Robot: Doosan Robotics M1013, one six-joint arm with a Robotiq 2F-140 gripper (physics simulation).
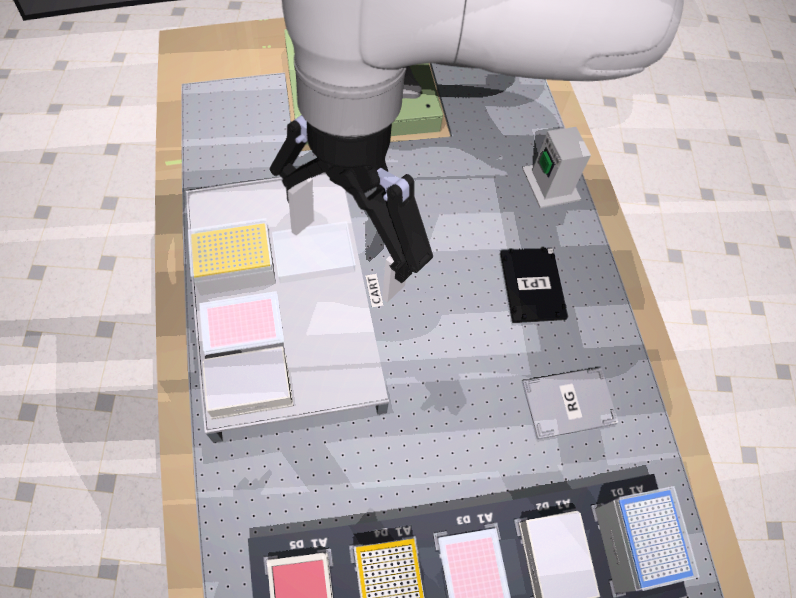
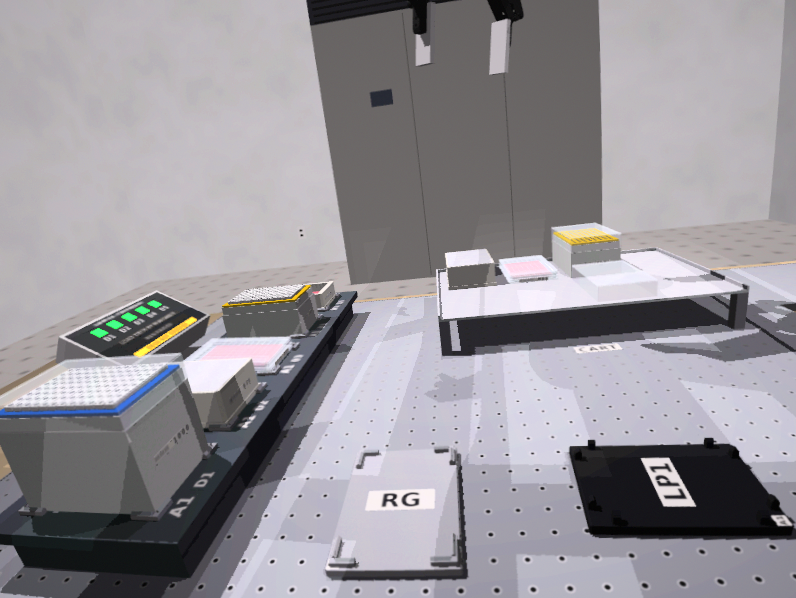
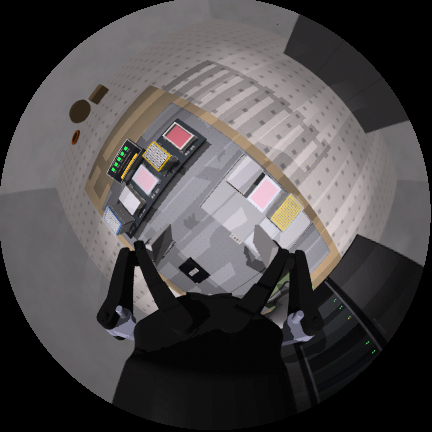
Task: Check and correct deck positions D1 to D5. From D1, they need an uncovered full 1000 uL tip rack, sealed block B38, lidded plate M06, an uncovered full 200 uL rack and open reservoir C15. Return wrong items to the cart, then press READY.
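Places are measured from the arm's base along level axes (x ahead, y left, z up), in millimetres.
Pixels of known places: gripper, fingertip midpoint: (image 1: 346, 258) (image 2: 464, 69) (image 3: 212, 233); arm's base, link origin: (image 3: 284, 295).
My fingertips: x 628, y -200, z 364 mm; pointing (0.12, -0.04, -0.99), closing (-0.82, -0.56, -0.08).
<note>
For each thing: its top centre in the pictures, then the offset to it from my fingertips. "pt": a spot on its surface instead.
- blue 1000 rack, top centre: (image 2: 86, 378) (image 1: 659, 537) (image 3: 110, 220) dx +389, dy +342, dz -250 mm
- pink plate with a clear lid, top centre: (image 2: 237, 347) (image 1: 476, 576) (image 3: 143, 178) dx +361, dy +96, dz -331 mm
- uncovered yellow rack, top centre: (image 1: 392, 588) (image 2: 267, 292) (image 3: 154, 154) dx +344, dy -27, dz -288 mm
- open red reservoir, top centre: (image 3: 176, 134) dx +329, dy -150, dz -322 mm
- cart, top centre: (image 1: 278, 287) (image 2: 565, 276) (image 3: 262, 214) dx -160, dy -79, dz -337 mm
- pink plate, top centre: (image 1: 240, 320) (image 2: 526, 264) (image 3: 264, 193) dx -111, dy -150, dz -326 mm
- panel, surface spot: (image 2: 135, 325) (image 3: 120, 162) pt dx +504, dy +90, dz -283 mm
- LP1, top centre: (image 2: 667, 471) (image 1: 535, 280) (image 3: 192, 272) dx -87, dy +368, dz -383 mm
- RG, top centre: (image 2: 399, 494) (image 1: 571, 400) dx +139, dy +351, dz -389 mm
My gripper (image 1: 348, 252) (image 2: 460, 55) (image 3: 212, 233) is open and empty, high above the bench near the cart's inner edge. The blue 1000 rack (image 1: 657, 537) (image 2: 83, 386) on D1 has a clear cover over it. A white-topped block (image 1: 561, 554) (image 2: 222, 386) is on D2, a pink plate with a clear lid (image 1: 474, 566) (image 2: 241, 354) on D3, an uncovered yellow rack (image 1: 389, 569) (image 2: 267, 312) on D4, and an open red reservoir (image 1: 299, 578) (image 3: 179, 136) on D5. Block and plate labels are unreadable.
The cart (image 1: 334, 386) (image 2: 534, 302) holds a covered yellow rack (image 1: 231, 249) (image 2: 585, 251), a clear lid (image 1: 314, 252), a pink plate (image 1: 241, 321) and a white-topped block (image 1: 246, 381). The panel (image 2: 135, 325) (image 3: 123, 160) shows green lights. LP1 (image 1: 534, 299) and RG (image 1: 546, 399) are bare.
</note>
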